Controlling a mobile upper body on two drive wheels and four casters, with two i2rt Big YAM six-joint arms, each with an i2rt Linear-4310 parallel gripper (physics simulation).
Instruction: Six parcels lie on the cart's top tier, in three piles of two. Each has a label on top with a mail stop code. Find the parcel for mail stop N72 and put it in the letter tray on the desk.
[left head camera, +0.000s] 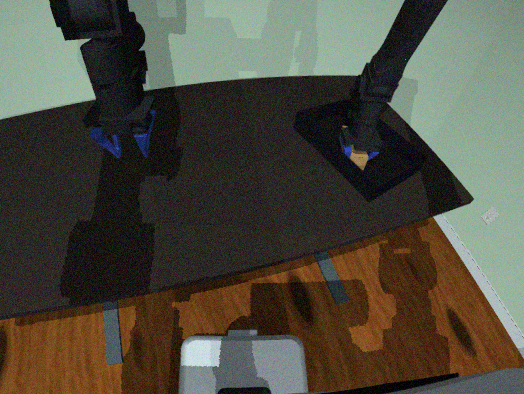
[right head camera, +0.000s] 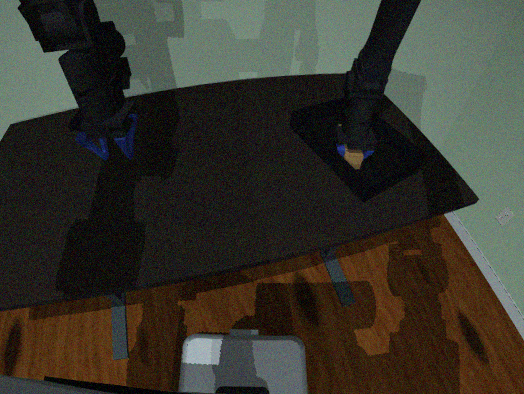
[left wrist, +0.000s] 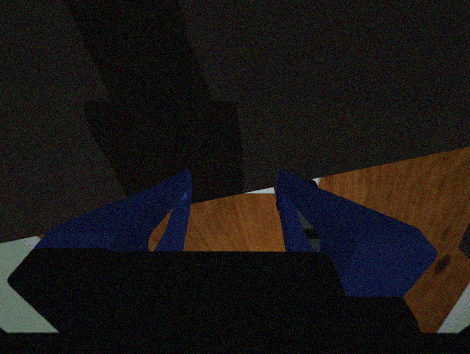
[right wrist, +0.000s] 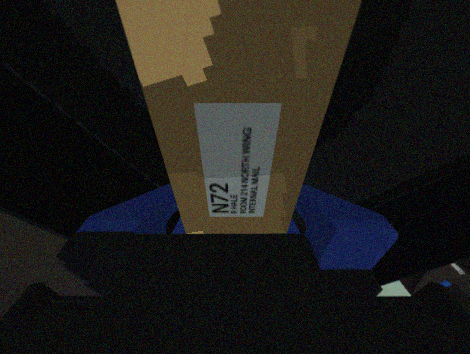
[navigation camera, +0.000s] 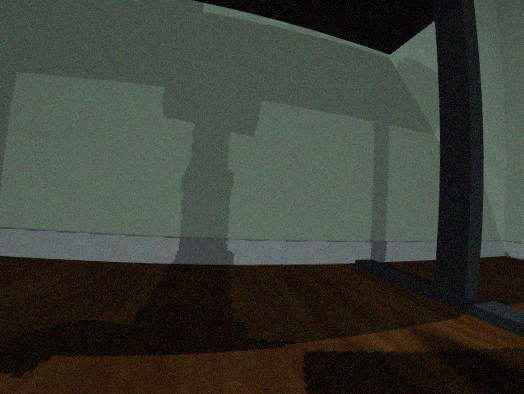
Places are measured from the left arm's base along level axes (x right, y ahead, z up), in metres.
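Pixels of known places: left gripper, fingertip midpoint: (left head camera: 133, 155) (right head camera: 119, 157) (left wrist: 234, 178); right gripper, fingertip midpoint: (right head camera: 349, 162).
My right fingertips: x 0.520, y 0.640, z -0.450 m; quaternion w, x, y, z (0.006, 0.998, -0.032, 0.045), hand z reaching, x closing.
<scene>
Ahead of a thing's pixels: the offset from my right fingertips to its top centre. "spot": to the spot under its first point. Level surfaces: height alone.
The tan parcel @[dz +0.056, dx +0.001, dy +0.040 m] (left head camera: 359, 160) (right head camera: 354, 158) (right wrist: 240, 65) has a white label reading N72, legible in the right wrist view. My right gripper (left head camera: 361, 154) (right head camera: 355, 152) (right wrist: 235, 177) is shut on this parcel, within the outline of the black letter tray @[dz +0.053, dx +0.036, dy +0.073 m] (left head camera: 320, 145) (right head camera: 315, 143). Whether the parcel touches the tray floor is hidden. The tray stands on the dark desk @[dz -0.010 m] (left head camera: 240, 200) (right head camera: 235, 200). My left gripper (left head camera: 133, 155) (right head camera: 119, 157) (left wrist: 234, 178) is partly open with nothing between its fingers, above the desk at the left. The cart and other parcels do not show in the head views.
The desk's near edge runs above the wooden floor @[dz -0.960 m] (left head camera: 225, 305) (right head camera: 225, 305). A grey rounded body part (left head camera: 280, 365) (right head camera: 280, 365) is at the bottom. In the navigation camera a dark desk leg @[spot: dz -0.583, dx +0.161, dy +0.204 m] (navigation camera: 457, 150) stands at the right, before the pale green wall (navigation camera: 310, 175).
</scene>
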